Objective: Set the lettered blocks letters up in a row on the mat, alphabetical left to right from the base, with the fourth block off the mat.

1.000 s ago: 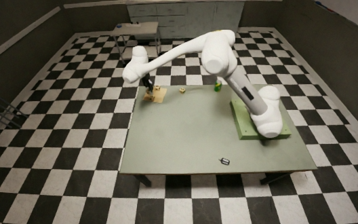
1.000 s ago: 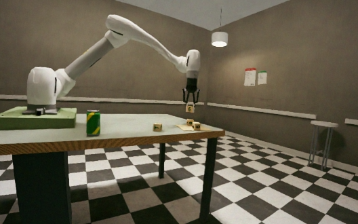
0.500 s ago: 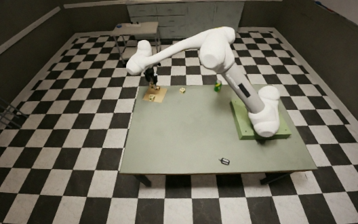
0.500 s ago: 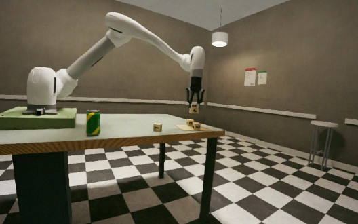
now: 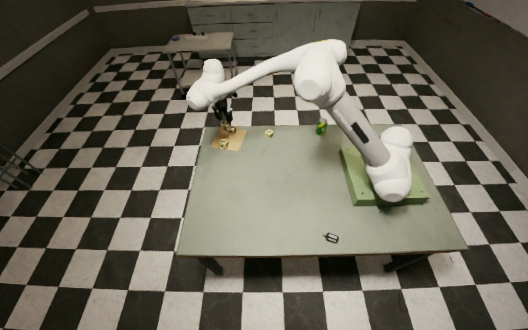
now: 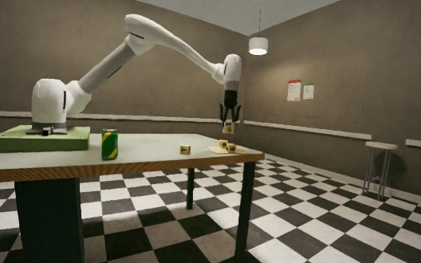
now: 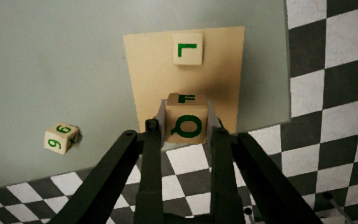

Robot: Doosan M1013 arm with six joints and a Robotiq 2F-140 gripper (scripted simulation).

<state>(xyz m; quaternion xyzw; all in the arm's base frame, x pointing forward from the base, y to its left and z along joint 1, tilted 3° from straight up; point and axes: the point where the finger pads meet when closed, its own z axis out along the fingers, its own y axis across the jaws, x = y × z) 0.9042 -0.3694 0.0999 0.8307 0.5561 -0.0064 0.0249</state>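
My gripper is now 130 mm above the tan mat. From my hand the other things lie so: black object: 520 mm behind, 740 mm to the left, 120 mm below; then yellow can: 640 mm behind, 10 mm to the left, 70 mm below.
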